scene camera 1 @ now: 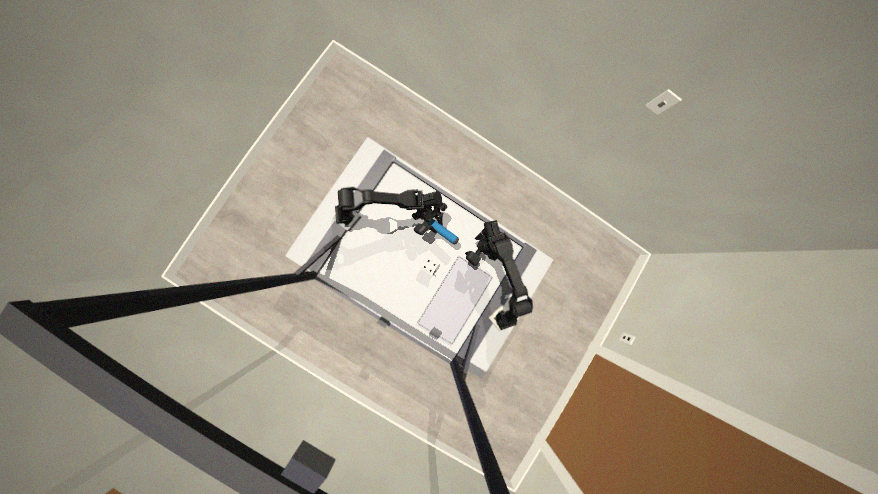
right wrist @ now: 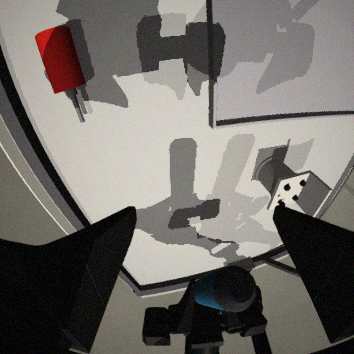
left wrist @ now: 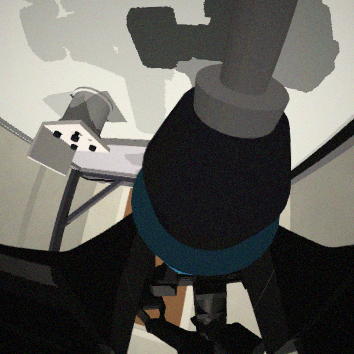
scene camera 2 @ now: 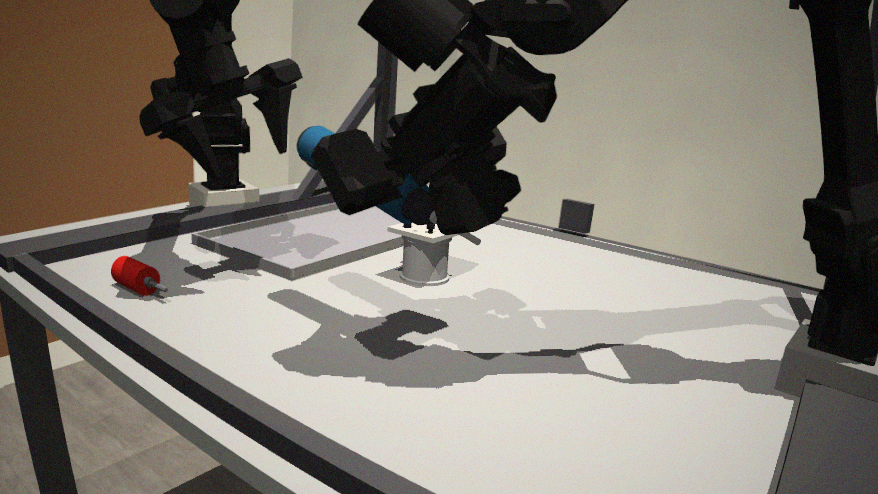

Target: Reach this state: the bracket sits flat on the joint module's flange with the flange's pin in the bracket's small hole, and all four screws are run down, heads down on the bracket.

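Observation:
The bracket sits on the grey joint module, its flat plate on top and its other leg to one side. Several black screw heads show on the plate; one stands taller in the left wrist view. The pin cannot be made out. My left gripper is shut on the blue screwdriver, held tilted above the table, its shaft apart from the screws. My right gripper is open and raised.
A red screwdriver lies on the table at the left in scene camera 2. A shallow pale tray lies beside the joint module. Dark frame rails run along the table's edges.

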